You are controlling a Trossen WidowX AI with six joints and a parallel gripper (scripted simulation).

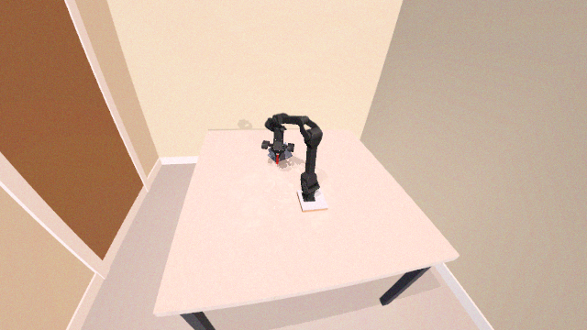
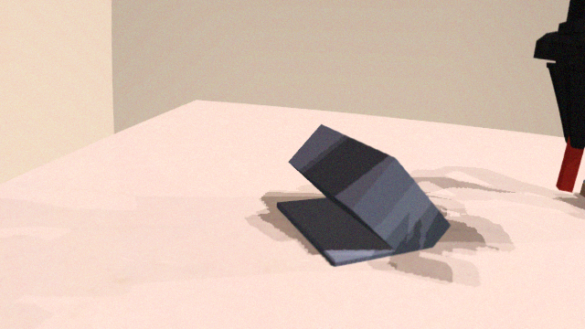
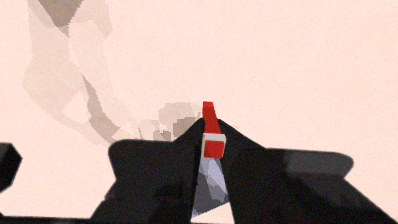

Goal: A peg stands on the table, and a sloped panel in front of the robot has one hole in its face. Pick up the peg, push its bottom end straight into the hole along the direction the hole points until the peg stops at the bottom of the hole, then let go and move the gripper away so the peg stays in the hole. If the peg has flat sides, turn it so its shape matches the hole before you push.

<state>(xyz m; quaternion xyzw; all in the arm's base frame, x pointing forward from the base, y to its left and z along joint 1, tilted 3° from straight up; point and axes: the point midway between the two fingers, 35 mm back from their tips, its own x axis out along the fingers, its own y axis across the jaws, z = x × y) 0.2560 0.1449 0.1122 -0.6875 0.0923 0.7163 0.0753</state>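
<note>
Now: gripper tip 180 mm short of the sloped grey-blue panel, 40 mm to the left of it and 80 mm above it. The rest, counted from my gripper tip: red peg: 20 mm above; thin grey base plate: 190 mm ahead, 40 mm to the right, 110 mm below.
</note>
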